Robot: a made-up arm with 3 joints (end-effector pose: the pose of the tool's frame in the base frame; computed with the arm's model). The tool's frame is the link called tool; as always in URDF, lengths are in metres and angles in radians. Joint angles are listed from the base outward.
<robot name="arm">
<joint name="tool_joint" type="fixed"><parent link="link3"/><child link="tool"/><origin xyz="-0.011 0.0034 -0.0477" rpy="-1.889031 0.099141 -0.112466"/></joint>
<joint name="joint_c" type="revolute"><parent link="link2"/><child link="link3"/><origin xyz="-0.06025 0.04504 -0.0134" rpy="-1.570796 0 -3.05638"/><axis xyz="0 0 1"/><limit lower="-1.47" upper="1.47" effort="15" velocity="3"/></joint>
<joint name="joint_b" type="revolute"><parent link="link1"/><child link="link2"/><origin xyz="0.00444 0.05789 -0.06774" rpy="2.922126 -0.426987 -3.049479"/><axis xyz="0 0 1"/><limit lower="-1.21" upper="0.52" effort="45" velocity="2.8"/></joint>
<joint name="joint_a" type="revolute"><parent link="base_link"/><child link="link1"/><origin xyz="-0.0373 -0.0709 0.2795" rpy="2.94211 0.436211 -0.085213"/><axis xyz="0 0 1"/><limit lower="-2.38" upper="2.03" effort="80" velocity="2.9"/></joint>
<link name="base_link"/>
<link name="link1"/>
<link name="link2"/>
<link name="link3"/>
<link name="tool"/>
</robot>
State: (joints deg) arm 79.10 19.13 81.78
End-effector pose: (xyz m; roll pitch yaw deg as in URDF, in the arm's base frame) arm -0.1021 -0.1538 0.4243 118.47 41.92 -94.87
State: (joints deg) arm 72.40 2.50 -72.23
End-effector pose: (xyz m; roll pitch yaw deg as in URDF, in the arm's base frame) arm -0.1188 -0.1685 0.3998 27.15 -70.76 69.77
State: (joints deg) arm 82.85 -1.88 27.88
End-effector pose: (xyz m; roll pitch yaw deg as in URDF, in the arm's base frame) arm -0.1430 -0.1220 0.4070 146.07 -11.47 -85.38
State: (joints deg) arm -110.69 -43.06 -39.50
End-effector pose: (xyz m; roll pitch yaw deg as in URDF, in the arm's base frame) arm 0.1047 -0.0295 0.2226 -147.86 -20.23 27.31
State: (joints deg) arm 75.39 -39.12 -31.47
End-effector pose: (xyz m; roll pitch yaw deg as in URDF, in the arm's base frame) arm -0.1670 -0.0954 0.3699 -176.51 -68.90 -129.69
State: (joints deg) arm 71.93 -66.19 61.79
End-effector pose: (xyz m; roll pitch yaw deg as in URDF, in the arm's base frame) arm -0.1623 -0.0519 0.3583 175.64 28.02 -126.63
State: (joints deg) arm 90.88 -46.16 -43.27
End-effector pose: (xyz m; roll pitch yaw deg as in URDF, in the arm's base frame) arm -0.1718 -0.0446 0.3564 -120.07 -72.39 155.59
